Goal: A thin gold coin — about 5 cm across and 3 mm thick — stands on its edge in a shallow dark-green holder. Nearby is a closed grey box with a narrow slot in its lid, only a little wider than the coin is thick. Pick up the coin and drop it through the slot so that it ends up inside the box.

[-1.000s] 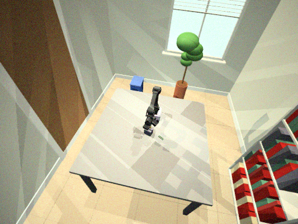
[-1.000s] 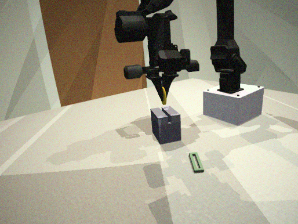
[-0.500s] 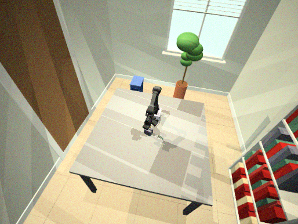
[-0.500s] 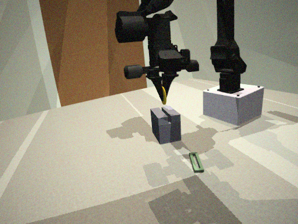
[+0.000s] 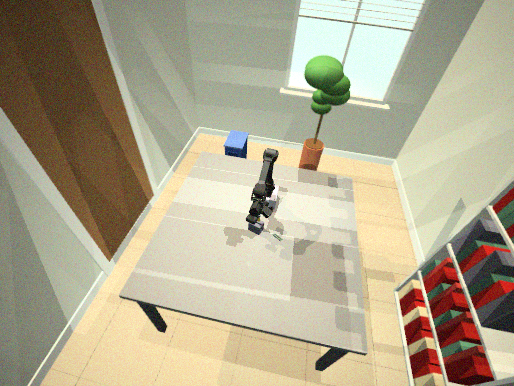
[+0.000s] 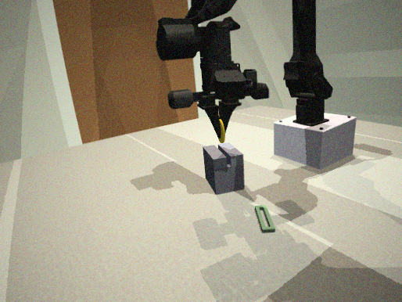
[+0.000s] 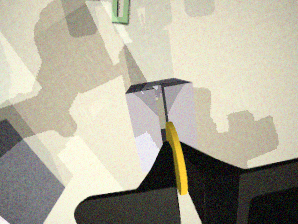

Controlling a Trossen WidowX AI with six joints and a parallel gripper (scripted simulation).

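Now: gripper tip 10 mm below the gold coin.
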